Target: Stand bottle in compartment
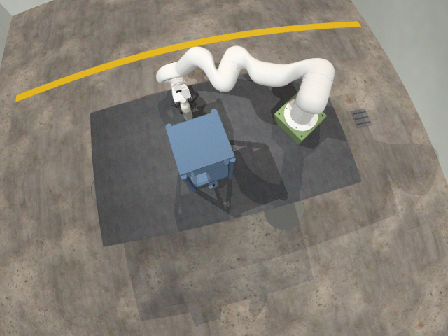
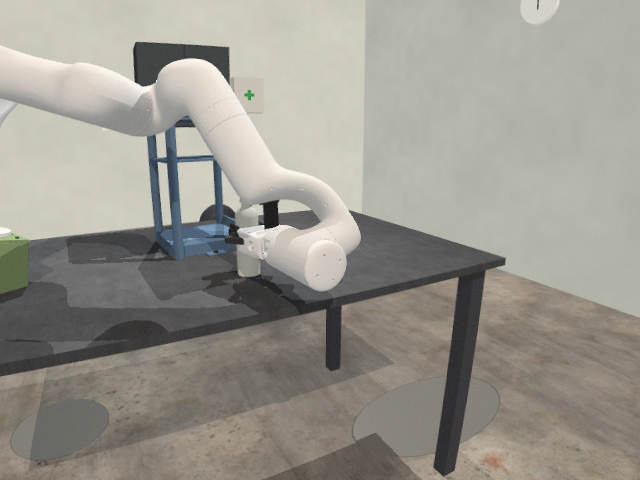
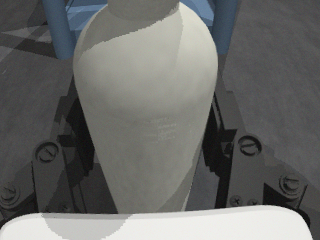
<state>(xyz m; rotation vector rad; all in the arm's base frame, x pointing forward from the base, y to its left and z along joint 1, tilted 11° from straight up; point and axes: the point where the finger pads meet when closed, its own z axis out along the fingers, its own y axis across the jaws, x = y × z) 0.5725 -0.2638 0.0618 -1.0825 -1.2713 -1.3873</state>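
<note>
Right now the shelving unit is 310 mm to the left of my hand and 80 mm above it. The rest, counted from my hand: white bottle (20 mm above).
</note>
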